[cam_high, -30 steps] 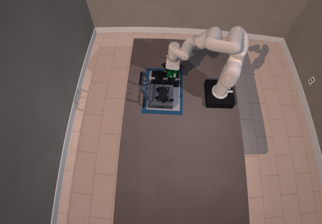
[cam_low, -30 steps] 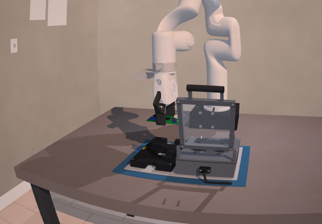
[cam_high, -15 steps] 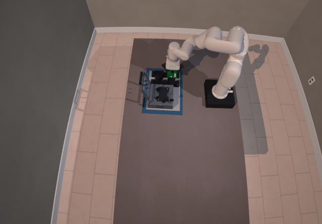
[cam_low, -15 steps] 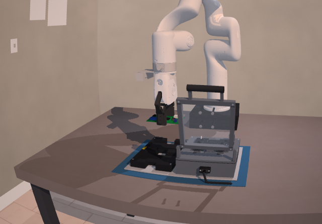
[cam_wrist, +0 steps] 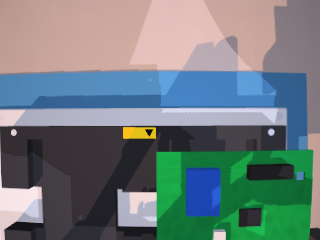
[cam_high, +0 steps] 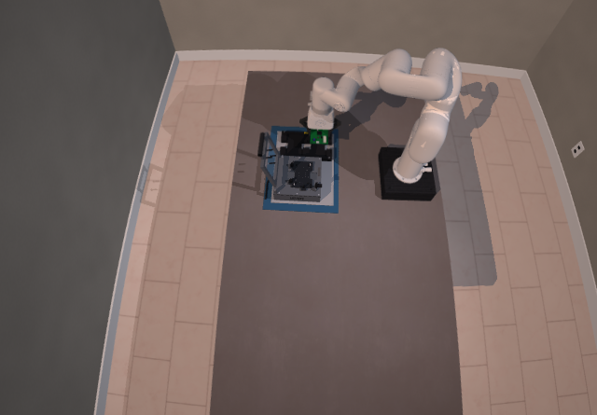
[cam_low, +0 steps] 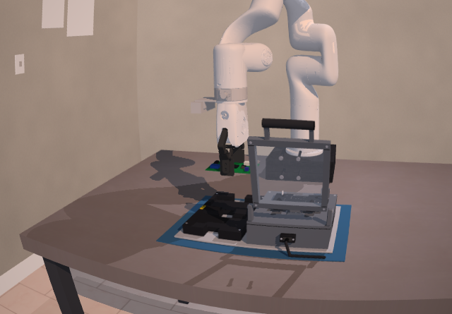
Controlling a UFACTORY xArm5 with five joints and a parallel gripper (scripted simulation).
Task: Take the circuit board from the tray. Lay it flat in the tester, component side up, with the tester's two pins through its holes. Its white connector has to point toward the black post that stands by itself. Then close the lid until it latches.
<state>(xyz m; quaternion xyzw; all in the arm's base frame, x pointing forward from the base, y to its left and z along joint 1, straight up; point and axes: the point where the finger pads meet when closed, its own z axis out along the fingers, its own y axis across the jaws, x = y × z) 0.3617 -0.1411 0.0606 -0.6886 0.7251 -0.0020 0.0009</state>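
The green circuit board lies right at my hand. Round my hand: clear lid: 190 mm ahead, 160 mm to the left, 60 mm above; nest: 70 mm ahead, 170 mm to the left, 50 mm below.
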